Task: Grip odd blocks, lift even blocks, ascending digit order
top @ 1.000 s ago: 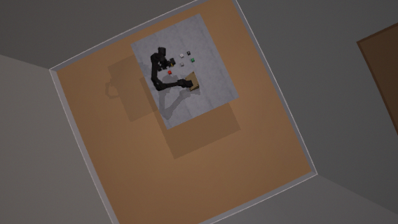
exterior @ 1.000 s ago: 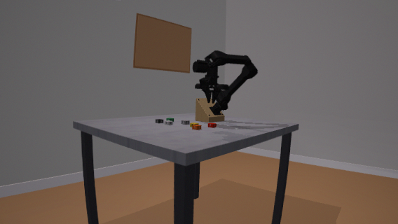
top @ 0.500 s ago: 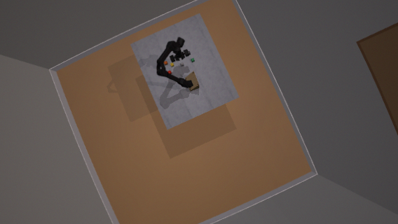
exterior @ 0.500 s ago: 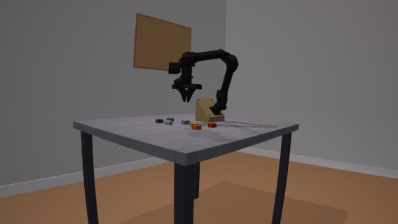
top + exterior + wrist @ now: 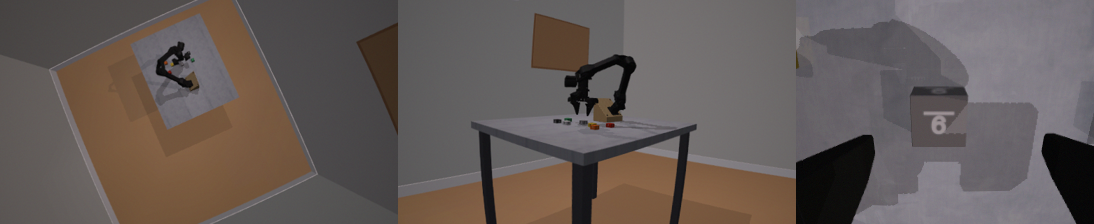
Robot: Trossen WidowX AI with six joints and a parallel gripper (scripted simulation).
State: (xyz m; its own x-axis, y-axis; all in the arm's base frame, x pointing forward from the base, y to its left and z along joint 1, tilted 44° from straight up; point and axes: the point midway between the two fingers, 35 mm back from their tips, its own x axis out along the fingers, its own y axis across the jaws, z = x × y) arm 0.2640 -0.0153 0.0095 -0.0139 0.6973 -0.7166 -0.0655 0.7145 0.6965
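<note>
Now: gripper tip 40 mm above the grey block and 10 mm to the right of it. Round my gripper tip: green block 120 mm to the right, 40 mm below; yellow block 120 mm to the left, 40 mm below, 40 mm ahead; white block 90 mm ahead, 40 mm below, 20 mm to the right.
</note>
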